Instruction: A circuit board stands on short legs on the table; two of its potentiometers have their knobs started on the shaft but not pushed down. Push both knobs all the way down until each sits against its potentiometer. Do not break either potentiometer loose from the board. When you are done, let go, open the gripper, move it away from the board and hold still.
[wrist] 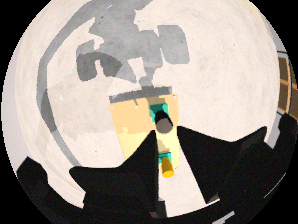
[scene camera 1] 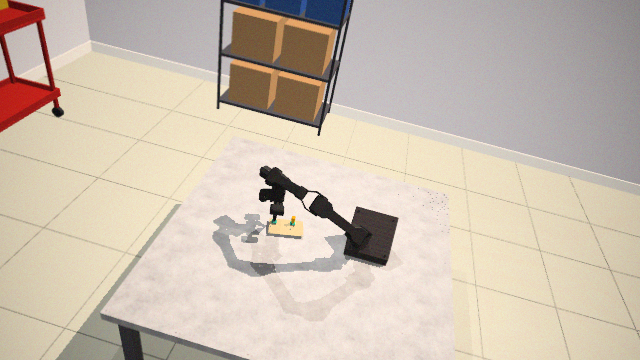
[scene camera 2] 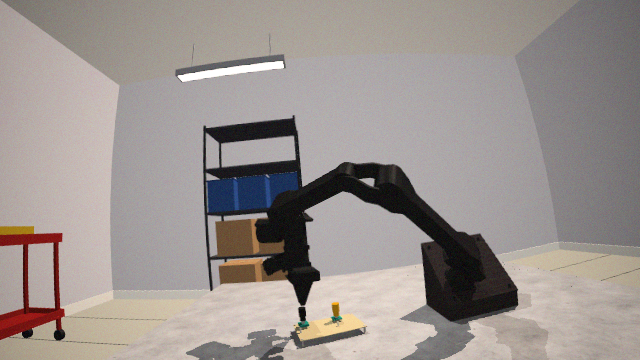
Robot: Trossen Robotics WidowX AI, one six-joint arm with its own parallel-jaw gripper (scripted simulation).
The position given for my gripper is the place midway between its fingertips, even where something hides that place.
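My gripper (scene camera 2: 302, 304) visible. Gripper again (wrist: 166, 132) in wrist view.
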